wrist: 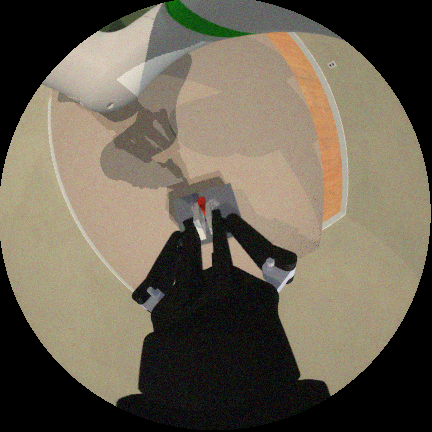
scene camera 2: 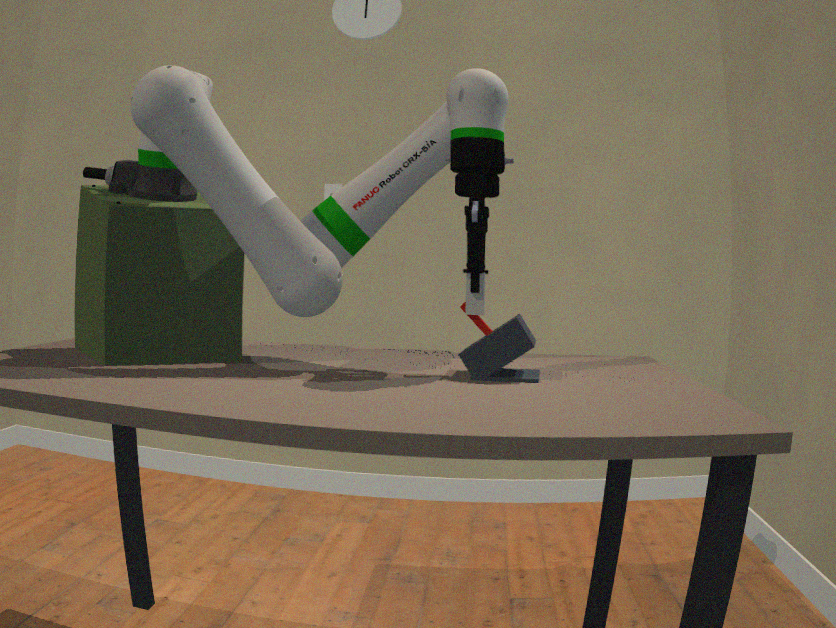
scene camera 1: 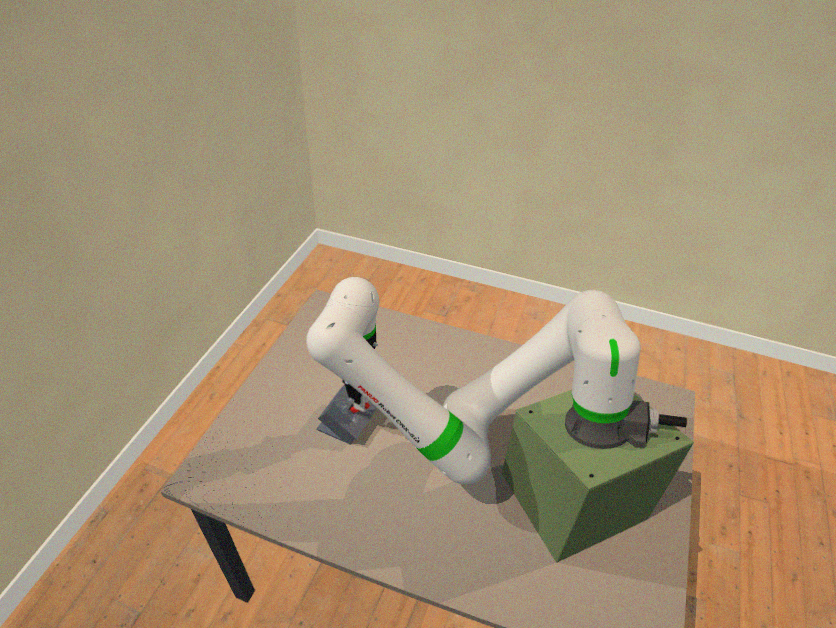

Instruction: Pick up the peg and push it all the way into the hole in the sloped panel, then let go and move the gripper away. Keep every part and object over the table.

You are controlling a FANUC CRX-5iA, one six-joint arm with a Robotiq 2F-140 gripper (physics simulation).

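Frame: origin at the arm's base, x left, y back, z up, level; centimetres.
Seen in the pictures: gripper, fingertip midpoint: (wrist: 204, 208) (scene camera 2: 474, 314) (scene camera 1: 361, 406); arm's base, origin of the base link: (scene camera 2: 161, 195) (scene camera 1: 598, 426).
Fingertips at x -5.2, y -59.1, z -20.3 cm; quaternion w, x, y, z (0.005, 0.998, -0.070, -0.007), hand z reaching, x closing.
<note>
Pixels of each thing's top centre, then the offset from my fingertips to it. "*": a spot on its surface instead. Level surfaces: height alone.
- red peg, middle of its top: (wrist: 205, 216) (scene camera 2: 479, 302) (scene camera 1: 358, 400) dx -0.2, dy -0.7, dz +2.1 cm
- grey sloped panel, middle of its top: (scene camera 2: 503, 314) (wrist: 210, 231) (scene camera 1: 346, 399) dx -1.0, dy -4.7, dz +0.2 cm
- flat grey base plate, surface spot: (scene camera 2: 523, 375) * dx -4.2, dy -8.2, dz -9.4 cm
- table, its level: dz -10.0 cm
The red peg (scene camera 1: 354, 409) (scene camera 2: 480, 324) (wrist: 201, 202) is tilted, its upper end to the left in the second scene view. Its lower end meets the upper face of the grey sloped panel (scene camera 1: 337, 417) (scene camera 2: 498, 346) (wrist: 228, 198), roughly square to that face. How deep it sits is hard to tell, and the hole is hidden. My gripper (scene camera 2: 475, 305) (wrist: 204, 208) points straight down above the panel and is shut on the upper part of the peg, with the pale fingertips on both sides of it. In the first scene view the forearm partly covers the gripper.
The panel stands on a flat grey base plate (scene camera 2: 523, 375) on the table (scene camera 1: 283, 500) (scene camera 2: 608, 405). The green pedestal (scene camera 1: 574, 466) (scene camera 2: 162, 283) carries the arm at the other end of the table. The arm's low elbow (scene camera 1: 466, 452) (scene camera 2: 307, 283) hangs between pedestal and panel.
</note>
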